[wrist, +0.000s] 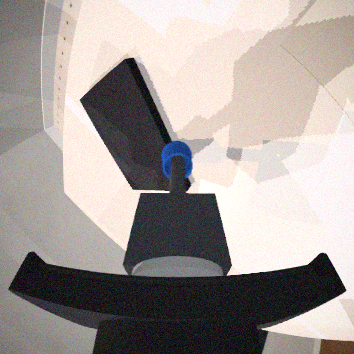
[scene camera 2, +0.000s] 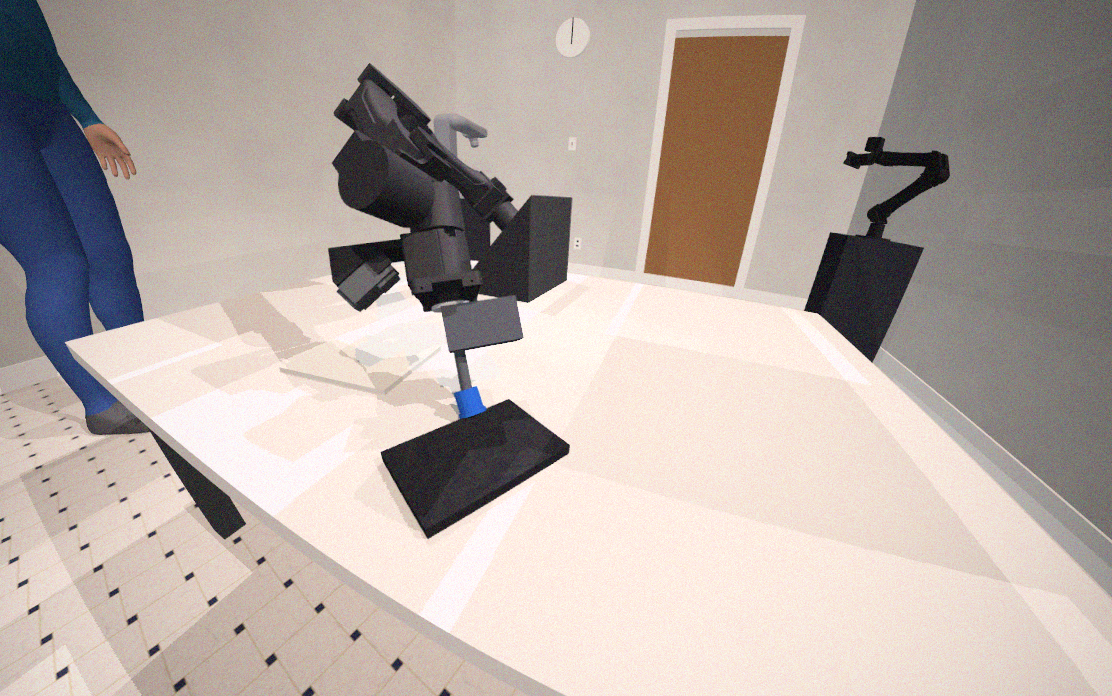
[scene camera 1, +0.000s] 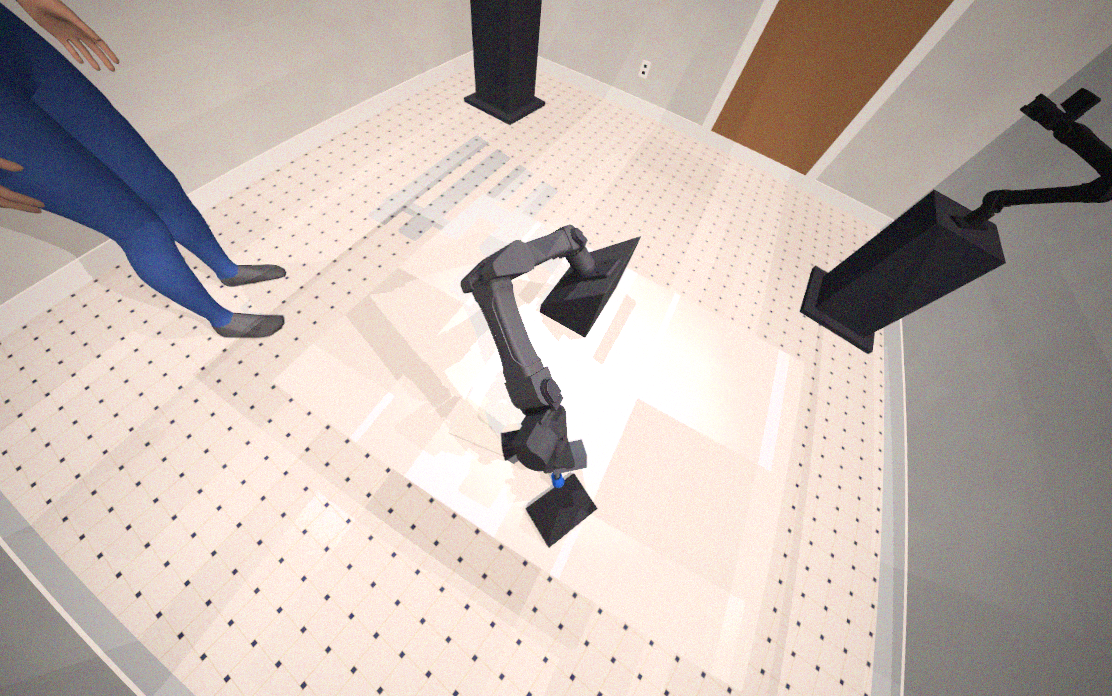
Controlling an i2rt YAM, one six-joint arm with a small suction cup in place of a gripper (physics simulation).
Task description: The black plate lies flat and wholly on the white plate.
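Places are measured from the arm's base along level axes (x left, y ahead, z down), in metres.
Pixels of known places: end effector, tool point: [wrist: 177, 148] [scene camera 2: 473, 422] [scene camera 1: 557, 484]; arm's base, origin of the base link: [scene camera 2: 521, 233] [scene camera 1: 588, 272].
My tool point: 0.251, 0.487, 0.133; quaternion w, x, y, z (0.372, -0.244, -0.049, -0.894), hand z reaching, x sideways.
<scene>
Ahead of a thing's pixels: the offset from my tool point to its top centre, as dx, dy, dz.
The black plate {+0.038, +0.040, -0.012} [scene camera 1: 560, 510] [scene camera 2: 473, 464] [wrist: 123, 119], a dark rectangular slab, lies on the pale table near its front left edge. My suction cup [scene camera 1: 558, 482] [scene camera 2: 469, 402] [wrist: 176, 158] is blue and stands at the plate's far edge, at or just beside the rim; I cannot tell whether it touches. It carries nothing. The white plate {-0.218, -0.024, -0.008} [scene camera 2: 331, 365] is a faint pale flat sheet on the table behind and to the left of the cup, apart from the black plate. It is hard to make out against the table.
The arm's dark wedge-shaped base [scene camera 1: 587, 287] [scene camera 2: 534, 247] stands at mid-table. Black pedestals [scene camera 1: 504, 51] [scene camera 1: 901, 269] [scene camera 2: 864, 287] stand off the table, one bearing another arm. A person in blue [scene camera 1: 143, 224] stands to the left. The table edge [scene camera 2: 279, 524] runs close to the black plate.
</scene>
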